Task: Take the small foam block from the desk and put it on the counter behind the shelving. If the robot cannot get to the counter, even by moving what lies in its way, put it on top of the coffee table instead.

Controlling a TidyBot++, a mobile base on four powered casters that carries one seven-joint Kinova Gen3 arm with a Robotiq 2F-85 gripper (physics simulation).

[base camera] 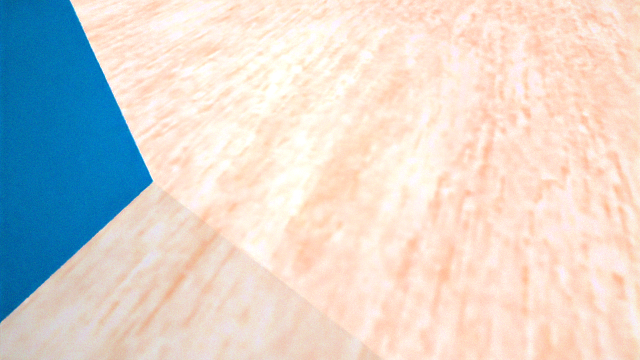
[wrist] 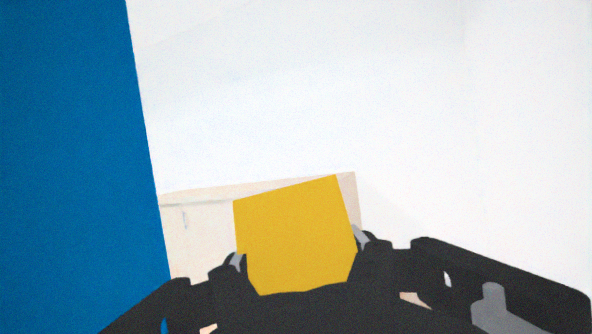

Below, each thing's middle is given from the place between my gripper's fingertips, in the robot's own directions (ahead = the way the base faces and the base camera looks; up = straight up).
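The yellow foam block [wrist: 296, 238] is in my sight, 10 mm below my hand and 20 mm behind it.
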